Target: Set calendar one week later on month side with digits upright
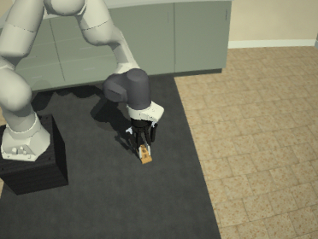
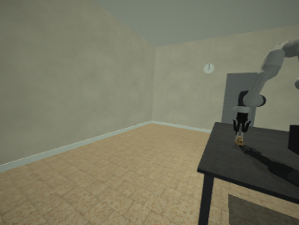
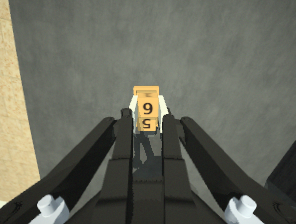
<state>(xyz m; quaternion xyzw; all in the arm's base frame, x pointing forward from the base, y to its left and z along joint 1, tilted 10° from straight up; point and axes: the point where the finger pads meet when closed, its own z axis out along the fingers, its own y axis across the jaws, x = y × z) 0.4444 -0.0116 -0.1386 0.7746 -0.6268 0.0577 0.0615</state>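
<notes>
Now: hand 30 mm above the orange calendar cube. Round my hand: orange calendar tray (20 mm to the left, 60 mm below).
</notes>
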